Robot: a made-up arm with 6 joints.
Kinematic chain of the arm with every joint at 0, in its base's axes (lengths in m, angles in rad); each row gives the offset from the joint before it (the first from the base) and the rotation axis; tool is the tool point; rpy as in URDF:
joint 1: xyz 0 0 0.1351 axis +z
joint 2: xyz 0 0 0 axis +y
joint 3: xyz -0.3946 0 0.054 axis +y
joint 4: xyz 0.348 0 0.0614 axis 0.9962 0 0.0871
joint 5: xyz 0 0 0 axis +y
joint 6: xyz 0.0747 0 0.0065 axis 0.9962 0 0.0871
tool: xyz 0 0 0 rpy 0 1.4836 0
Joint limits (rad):
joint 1: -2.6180..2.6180
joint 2: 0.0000..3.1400
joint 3: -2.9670..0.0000
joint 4: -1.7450..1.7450
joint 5: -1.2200..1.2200
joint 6: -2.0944..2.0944
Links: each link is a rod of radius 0.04 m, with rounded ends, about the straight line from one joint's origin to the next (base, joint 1, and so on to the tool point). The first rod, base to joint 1, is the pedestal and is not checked.
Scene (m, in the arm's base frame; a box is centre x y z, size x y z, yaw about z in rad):
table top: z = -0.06
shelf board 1: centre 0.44 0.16 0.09 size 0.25 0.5 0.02 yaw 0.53
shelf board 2: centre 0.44 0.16 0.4 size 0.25 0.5 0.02 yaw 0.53
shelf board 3: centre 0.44 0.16 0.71 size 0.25 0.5 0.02 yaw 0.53
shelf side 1: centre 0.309 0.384 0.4 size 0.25 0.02 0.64 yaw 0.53
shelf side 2: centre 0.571 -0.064 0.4 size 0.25 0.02 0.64 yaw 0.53
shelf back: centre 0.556 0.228 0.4 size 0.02 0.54 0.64 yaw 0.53
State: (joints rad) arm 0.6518 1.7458 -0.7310 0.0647 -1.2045 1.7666
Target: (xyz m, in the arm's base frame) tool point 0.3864 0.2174 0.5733
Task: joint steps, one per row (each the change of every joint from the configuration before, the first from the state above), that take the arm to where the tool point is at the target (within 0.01 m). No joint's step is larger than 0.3 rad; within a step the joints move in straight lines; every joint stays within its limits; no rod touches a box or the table.
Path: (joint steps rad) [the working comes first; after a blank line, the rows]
Joints at the target: 0.5244 1.5671 -1.3330 0.0759 -1.1854 1.7666
Straight joint move there: touches shelf board 2.

1: 0.0642 -0.2876 0.2982 -0.0220 -0.0077 0.0000
2: 0.0641 -0.2875 0.2981 -0.0219 -0.0078 0.0000
3: -0.0866 -0.0787 -0.2268 0.0211 0.0000 0.0000
4: -0.0866 -0.0787 -0.2267 0.0211 0.0000 0.0000
5: -0.0867 -0.0787 -0.2268 0.0211 0.0000 0.0000
6: 0.0014 0.2108 -0.1726 -0.0028 0.0115 0.0000
7: 0.0014 0.2108 -0.1727 -0.0027 0.0116 0.0000
8: 0.0014 0.2109 -0.1727 -0.0027 0.0115 0.0000

